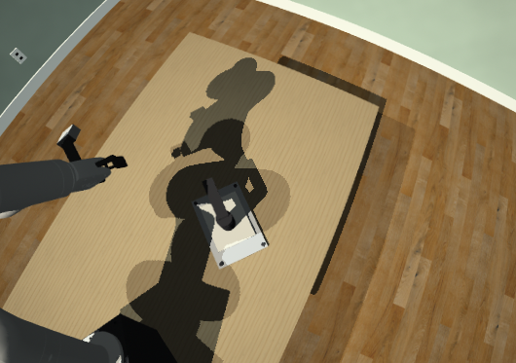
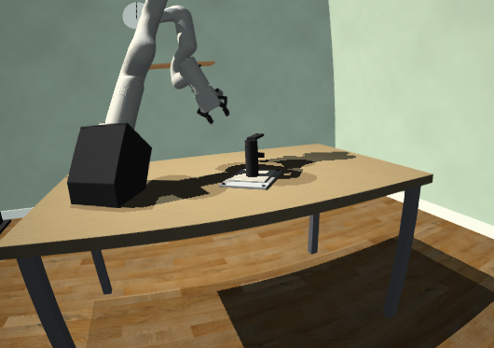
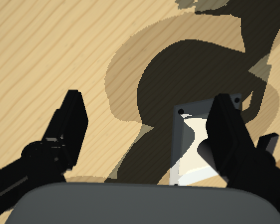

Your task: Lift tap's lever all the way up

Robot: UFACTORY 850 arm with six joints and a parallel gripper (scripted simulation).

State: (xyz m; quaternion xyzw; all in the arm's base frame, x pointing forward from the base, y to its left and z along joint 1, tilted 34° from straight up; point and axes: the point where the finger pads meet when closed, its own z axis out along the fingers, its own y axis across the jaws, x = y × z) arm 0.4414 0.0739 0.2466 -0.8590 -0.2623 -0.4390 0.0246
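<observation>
Now: hand 20 mm short of the tap lever, 310 mm to the left of it and 70 mm above it.
</observation>
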